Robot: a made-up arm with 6 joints. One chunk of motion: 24 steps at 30 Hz.
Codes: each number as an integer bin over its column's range. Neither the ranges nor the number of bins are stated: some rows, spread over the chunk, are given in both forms.
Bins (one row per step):
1: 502 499 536 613 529 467
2: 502 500 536 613 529 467
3: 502 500 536 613 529 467
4: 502 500 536 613 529 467
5: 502 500 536 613 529 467
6: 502 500 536 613 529 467
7: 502 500 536 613 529 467
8: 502 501 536 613 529 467
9: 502 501 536 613 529 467
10: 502 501 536 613 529 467
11: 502 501 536 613 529 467
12: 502 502 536 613 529 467
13: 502 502 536 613 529 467
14: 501 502 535 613 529 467
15: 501 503 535 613 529 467
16: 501 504 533 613 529 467
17: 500 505 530 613 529 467
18: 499 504 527 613 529 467
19: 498 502 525 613 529 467
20: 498 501 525 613 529 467
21: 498 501 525 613 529 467
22: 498 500 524 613 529 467
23: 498 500 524 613 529 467
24: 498 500 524 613 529 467
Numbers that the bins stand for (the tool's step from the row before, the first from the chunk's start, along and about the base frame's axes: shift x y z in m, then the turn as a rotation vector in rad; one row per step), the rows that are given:
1: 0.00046 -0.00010 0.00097 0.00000 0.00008 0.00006
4: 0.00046 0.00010 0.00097 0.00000 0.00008 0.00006
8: 0.00046 0.00031 0.00097 0.00000 0.00008 0.00006
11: 0.00046 0.00031 0.00097 0.00000 0.00008 0.00006
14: 0.00028 0.00052 0.00079 0.00000 0.00008 0.00006
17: 0.00009 0.00113 -0.00010 0.00000 0.00008 0.00006
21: -0.00028 0.00031 -0.00098 0.00000 0.00008 0.00006
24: -0.00028 0.00010 -0.00116 0.00000 0.00008 0.00006
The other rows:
2: 0.00046 0.00010 0.00097 0.00000 0.00008 0.00006
3: 0.00046 0.00010 0.00097 0.00000 0.00008 0.00006
5: 0.00046 0.00010 0.00097 0.00000 0.00008 0.00006
6: 0.00046 0.00010 0.00097 0.00000 0.00008 0.00006
7: 0.00046 0.00010 0.00097 0.00000 0.00008 0.00006
9: 0.00046 0.00031 0.00097 0.00000 0.00008 0.00006
10: 0.00046 0.00031 0.00097 0.00000 0.00008 0.00006
12: 0.00046 0.00052 0.00097 0.00000 0.00008 0.00006
13: 0.00046 0.00052 0.00097 0.00000 0.00008 0.00006
15: 0.00028 0.00072 0.00079 0.00000 0.00008 0.00006
16: 0.00028 0.00093 0.00044 0.00000 0.00008 0.00006
18: -0.00009 0.00093 -0.00063 0.00000 0.00008 0.00006
19: -0.00028 0.00052 -0.00098 0.00000 0.00008 0.00006
20: -0.00028 0.00031 -0.00098 0.00000 0.00008 0.00006
22: -0.00028 0.00010 -0.00116 0.00000 0.00008 0.00006
23: -0.00028 0.00010 -0.00116 0.00000 0.00008 0.00006

